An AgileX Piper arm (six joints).
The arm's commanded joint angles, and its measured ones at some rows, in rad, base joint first. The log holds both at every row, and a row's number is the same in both.
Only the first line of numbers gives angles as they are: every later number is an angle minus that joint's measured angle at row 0.
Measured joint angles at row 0:
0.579, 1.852, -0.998, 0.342, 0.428, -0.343
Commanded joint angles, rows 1 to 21:
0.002, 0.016, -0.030, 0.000, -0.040, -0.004
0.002, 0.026, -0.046, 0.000, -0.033, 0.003
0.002, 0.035, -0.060, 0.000, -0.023, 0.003
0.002, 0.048, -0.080, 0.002, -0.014, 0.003
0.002, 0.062, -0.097, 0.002, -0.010, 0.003
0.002, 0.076, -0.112, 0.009, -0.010, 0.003
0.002, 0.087, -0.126, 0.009, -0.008, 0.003
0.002, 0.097, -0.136, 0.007, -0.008, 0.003
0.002, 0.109, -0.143, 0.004, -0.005, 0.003
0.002, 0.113, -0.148, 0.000, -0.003, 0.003
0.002, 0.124, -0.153, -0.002, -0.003, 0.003
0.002, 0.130, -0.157, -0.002, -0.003, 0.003
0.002, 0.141, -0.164, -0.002, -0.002, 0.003
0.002, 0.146, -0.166, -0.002, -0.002, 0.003
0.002, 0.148, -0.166, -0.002, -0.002, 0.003
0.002, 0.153, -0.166, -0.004, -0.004, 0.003
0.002, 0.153, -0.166, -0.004, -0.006, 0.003
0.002, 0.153, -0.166, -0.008, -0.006, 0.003
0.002, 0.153, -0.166, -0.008, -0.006, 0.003
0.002, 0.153, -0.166, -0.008, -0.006, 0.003
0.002, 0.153, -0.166, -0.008, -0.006, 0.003
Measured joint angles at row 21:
0.000, 0.155, -0.160, -0.001, -0.003, 0.004
